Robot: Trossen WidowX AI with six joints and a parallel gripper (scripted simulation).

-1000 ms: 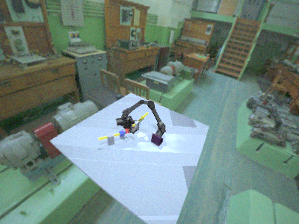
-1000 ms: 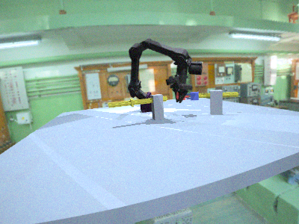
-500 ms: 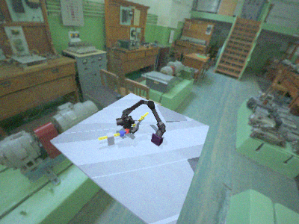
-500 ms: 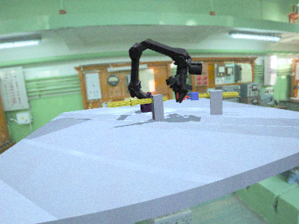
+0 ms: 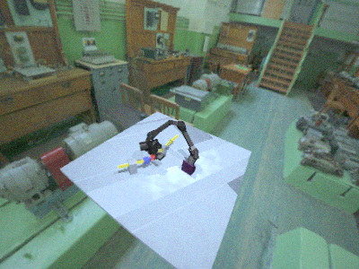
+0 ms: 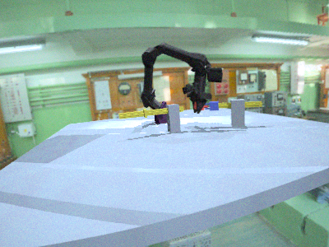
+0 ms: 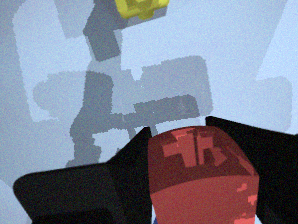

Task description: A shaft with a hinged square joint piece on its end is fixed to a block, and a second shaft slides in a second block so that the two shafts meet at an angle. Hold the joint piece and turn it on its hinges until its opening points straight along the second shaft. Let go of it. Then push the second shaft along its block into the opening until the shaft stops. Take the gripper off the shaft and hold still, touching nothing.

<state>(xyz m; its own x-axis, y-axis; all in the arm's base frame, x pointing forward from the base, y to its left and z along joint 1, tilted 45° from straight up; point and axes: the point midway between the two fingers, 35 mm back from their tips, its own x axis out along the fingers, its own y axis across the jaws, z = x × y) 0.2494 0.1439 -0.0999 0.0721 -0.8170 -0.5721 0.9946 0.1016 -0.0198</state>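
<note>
My gripper tip is now 3 cm below the red joint piece and 2 cm to the right of it.
</note>
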